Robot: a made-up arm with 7 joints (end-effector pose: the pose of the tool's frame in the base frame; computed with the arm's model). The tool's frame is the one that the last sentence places.
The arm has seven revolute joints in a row. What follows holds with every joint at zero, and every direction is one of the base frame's.
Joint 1 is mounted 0.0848 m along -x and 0.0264 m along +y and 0.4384 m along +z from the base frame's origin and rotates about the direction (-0.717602, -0.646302, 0.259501), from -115.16 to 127.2 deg.
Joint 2 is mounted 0.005 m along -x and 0.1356 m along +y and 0.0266 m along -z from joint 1 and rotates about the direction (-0.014, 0.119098, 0.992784), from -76.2 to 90.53 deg.
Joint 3 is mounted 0.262 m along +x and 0.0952 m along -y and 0.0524 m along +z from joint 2 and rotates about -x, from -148.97 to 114.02 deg.
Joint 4 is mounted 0.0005 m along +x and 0.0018 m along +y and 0.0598 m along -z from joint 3 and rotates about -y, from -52.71 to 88.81 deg.
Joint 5 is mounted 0.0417 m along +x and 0.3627 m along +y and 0.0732 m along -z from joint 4 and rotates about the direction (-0.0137, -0.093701, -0.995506), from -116.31 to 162.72 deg.
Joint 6 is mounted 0.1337 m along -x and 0.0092 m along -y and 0.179 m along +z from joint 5 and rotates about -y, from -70.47 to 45.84 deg.
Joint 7 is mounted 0.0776 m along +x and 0.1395 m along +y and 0.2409 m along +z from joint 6 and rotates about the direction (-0.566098, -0.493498, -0.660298), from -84.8 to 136.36 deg.
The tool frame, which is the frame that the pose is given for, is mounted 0.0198 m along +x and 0.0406 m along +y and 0.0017 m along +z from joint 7; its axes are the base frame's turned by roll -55.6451, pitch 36.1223 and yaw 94.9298 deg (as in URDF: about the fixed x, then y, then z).
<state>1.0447 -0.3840 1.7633 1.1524 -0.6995 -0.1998 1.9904</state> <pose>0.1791 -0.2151 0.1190 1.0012 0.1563 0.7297</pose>
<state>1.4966 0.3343 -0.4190 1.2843 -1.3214 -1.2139 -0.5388</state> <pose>-0.1206 0.3747 -0.0722 1.5896 -0.9805 -1.3263</pose>
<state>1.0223 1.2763 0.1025 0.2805 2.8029 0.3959 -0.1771</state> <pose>-0.3846 0.5948 0.1413 -2.0386 -0.4703 -0.0365</pose>
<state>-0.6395 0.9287 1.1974 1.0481 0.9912 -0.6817 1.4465</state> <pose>-0.1799 0.4959 0.4614 -1.8377 -0.0575 0.3241</pose>
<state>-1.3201 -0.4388 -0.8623 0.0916 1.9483 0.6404 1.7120</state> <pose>0.4552 -0.5122 0.3550 -0.4131 -2.6645 -0.4872</pose>
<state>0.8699 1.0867 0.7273 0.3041 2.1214 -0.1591 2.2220</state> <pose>-0.2876 0.3919 0.0314 -1.3314 0.4950 -1.5365</pose>
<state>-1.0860 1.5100 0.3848 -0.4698 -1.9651 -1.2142 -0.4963</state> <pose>-0.1877 0.2729 0.8551 -0.0560 -0.0054 -0.8822</pose>
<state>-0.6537 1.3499 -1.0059 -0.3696 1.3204 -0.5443 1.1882</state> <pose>0.3506 0.4725 0.8835 -0.3157 0.7578 2.6682</pose>
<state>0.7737 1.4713 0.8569 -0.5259 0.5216 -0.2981 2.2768</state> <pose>-0.2398 0.3921 -0.2341 2.0855 0.3008 1.2631</pose>
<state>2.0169 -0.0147 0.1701 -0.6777 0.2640 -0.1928 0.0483</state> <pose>0.2634 0.6324 0.0697 -2.7893 0.7335 0.7424</pose>
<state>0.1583 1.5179 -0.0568 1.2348 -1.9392 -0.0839 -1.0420</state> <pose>-0.3193 0.0708 0.5043 0.1343 0.1018 -0.5062</pose>
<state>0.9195 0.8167 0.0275 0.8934 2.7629 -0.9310 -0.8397</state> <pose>-0.1703 0.2785 0.3060 0.0082 -1.6843 0.7125</pose>
